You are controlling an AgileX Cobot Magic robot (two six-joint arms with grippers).
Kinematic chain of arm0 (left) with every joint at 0, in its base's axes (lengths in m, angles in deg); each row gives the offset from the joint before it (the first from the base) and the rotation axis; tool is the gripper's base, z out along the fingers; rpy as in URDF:
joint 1: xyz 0 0 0.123 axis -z
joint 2: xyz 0 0 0 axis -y
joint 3: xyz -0.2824 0 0.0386 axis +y
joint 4: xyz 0.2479 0 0.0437 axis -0.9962 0 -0.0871
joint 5: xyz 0 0 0 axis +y
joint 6: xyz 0.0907 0 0.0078 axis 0.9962 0 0.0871
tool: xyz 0 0 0 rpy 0 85 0
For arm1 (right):
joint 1: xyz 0 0 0.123 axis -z
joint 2: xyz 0 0 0 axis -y
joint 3: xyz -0.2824 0 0.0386 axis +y
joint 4: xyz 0.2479 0 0.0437 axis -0.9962 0 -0.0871
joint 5: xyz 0 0 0 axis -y
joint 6: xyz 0.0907 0 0.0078 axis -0.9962 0 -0.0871
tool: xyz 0 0 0 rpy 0 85 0
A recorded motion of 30 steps. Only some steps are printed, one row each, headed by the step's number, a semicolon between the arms.
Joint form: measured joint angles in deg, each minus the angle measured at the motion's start. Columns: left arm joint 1, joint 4, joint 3, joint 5, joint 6, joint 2; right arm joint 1, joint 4, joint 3, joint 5, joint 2, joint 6.
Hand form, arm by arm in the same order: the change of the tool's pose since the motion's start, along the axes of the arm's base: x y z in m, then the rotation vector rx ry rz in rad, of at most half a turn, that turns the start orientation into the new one. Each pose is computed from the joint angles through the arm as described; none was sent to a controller.
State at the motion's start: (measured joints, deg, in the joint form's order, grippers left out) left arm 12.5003 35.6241 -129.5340 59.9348 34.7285 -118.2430; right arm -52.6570 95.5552 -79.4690 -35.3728 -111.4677 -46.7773
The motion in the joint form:
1: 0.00 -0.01 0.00 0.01 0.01 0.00; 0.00 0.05 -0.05 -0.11 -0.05 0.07
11: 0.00 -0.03 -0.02 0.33 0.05 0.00; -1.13 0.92 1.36 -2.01 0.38 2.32
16: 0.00 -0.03 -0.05 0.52 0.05 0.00; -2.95 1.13 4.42 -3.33 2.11 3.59
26: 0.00 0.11 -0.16 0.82 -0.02 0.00; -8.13 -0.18 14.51 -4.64 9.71 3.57
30: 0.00 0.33 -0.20 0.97 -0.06 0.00; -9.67 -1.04 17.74 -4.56 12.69 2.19
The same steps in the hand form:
1: 0.0000 0.0000 0.0000 0.0003 0.0000 -0.0001; 0.0002 0.0000 0.0000 -0.0020 -0.0017 -0.0009
11: -0.0004 0.0000 -0.0003 0.0028 0.0034 -0.0035; -0.0073 0.0006 -0.0023 -0.0661 -0.0261 0.0090
16: -0.0007 -0.0001 -0.0003 0.0038 0.0054 -0.0054; -0.0228 -0.0004 -0.0042 -0.1112 -0.0315 0.0298
26: -0.0012 -0.0003 0.0001 0.0022 0.0087 -0.0084; -0.0719 -0.0138 -0.0022 -0.1401 -0.0057 0.0909
30: -0.0015 -0.0005 0.0003 -0.0010 0.0113 -0.0106; -0.0872 -0.0209 0.0004 -0.1153 0.0134 0.1038

